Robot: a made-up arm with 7 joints. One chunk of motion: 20 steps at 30 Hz.
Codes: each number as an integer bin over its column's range. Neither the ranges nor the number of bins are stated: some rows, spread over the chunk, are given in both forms.
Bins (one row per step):
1: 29 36 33 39 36 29 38
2: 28 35 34 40 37 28 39
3: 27 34 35 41 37 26 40
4: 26 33 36 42 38 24 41
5: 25 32 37 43 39 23 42
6: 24 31 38 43 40 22 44
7: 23 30 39 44 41 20 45
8: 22 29 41 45 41 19 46
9: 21 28 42 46 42 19 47
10: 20 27 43 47 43 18 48
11: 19 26 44 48 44 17 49
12: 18 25 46 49 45 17 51
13: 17 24 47 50 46 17 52
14: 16 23 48 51 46 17 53
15: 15 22 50 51 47 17 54
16: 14 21 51 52 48 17 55
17: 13 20 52 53 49 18 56
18: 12 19 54 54 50 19 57
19: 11 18 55 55 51 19 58
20: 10 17 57 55 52 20 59
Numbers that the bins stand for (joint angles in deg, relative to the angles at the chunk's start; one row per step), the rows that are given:
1: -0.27 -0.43 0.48 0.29 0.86 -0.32 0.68
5: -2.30 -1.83 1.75 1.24 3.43 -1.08 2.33
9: -4.33 -3.22 3.33 1.95 6.00 -1.59 4.40
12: -5.86 -4.27 4.60 2.67 8.57 -1.84 6.05
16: -7.89 -5.67 6.19 3.38 11.14 -1.84 7.70
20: -9.92 -7.06 8.10 4.10 14.57 -1.46 9.35
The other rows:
2: -0.78 -0.78 0.79 0.52 1.71 -0.44 1.10
3: -1.29 -1.13 1.11 0.76 1.71 -0.70 1.51
4: -1.79 -1.48 1.43 1.00 2.57 -0.95 1.92
6: -2.81 -2.17 2.06 1.24 4.29 -1.21 3.16
7: -3.32 -2.52 2.38 1.48 5.14 -1.46 3.57
8: -3.83 -2.87 3.02 1.71 5.14 -1.59 3.98
10: -4.84 -3.57 3.65 2.19 6.86 -1.71 4.81
11: -5.35 -3.92 3.97 2.43 7.71 -1.84 5.22
13: -6.37 -4.62 4.92 2.90 9.43 -1.84 6.46
14: -6.87 -4.97 5.24 3.14 9.43 -1.84 6.87
15: -7.38 -5.32 5.87 3.14 10.29 -1.84 7.29
17: -8.40 -6.02 6.51 3.62 12.00 -1.71 8.11
18: -8.90 -6.37 7.14 3.86 12.86 -1.59 8.52
19: -9.41 -6.71 7.46 4.10 13.71 -1.59 8.94

